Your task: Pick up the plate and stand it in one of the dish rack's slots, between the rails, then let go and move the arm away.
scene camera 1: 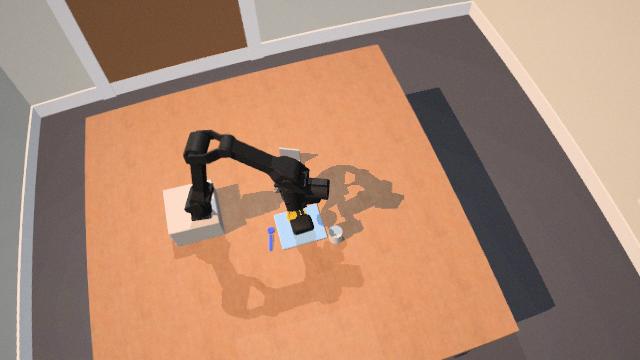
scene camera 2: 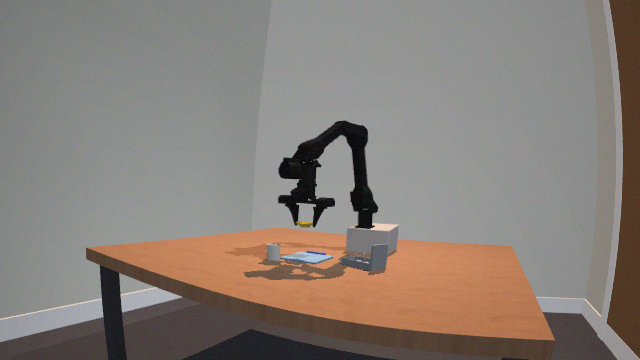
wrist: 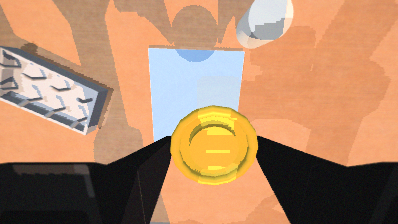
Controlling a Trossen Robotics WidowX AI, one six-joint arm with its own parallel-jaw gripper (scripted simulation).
my gripper: scene camera 1 297, 216; scene camera 2; wrist
same spot on my gripper: (wrist: 135, 181) = (scene camera 2: 314, 212)
